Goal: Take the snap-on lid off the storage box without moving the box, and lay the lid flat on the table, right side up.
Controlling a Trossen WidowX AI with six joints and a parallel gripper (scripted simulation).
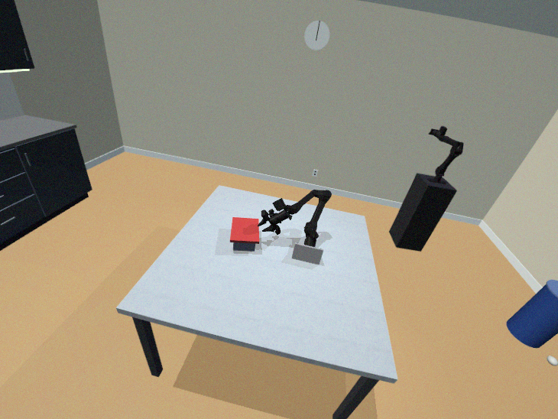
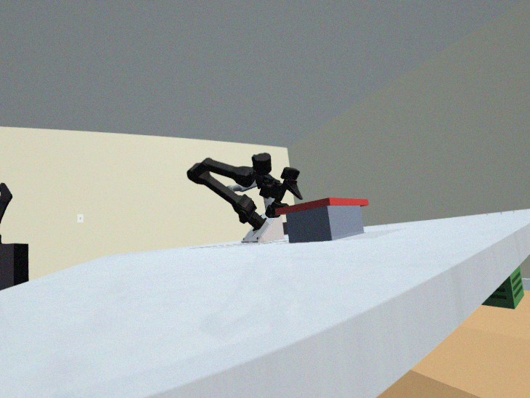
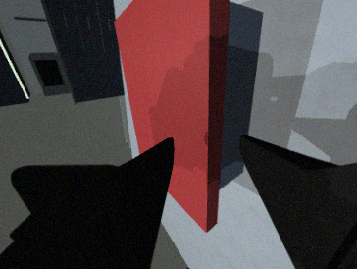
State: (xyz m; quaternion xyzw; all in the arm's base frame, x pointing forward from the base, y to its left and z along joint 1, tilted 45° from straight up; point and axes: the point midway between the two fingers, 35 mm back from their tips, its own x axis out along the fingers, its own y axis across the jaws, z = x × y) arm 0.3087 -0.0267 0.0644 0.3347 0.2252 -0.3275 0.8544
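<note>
My gripper tip is 90 mm short of the red lid, 20 mm to the right of it and 10 mm above it. From my gripper tip the other things lie so: grey storage box: 90 mm ahead, 20 mm to the left, 60 mm below.
</note>
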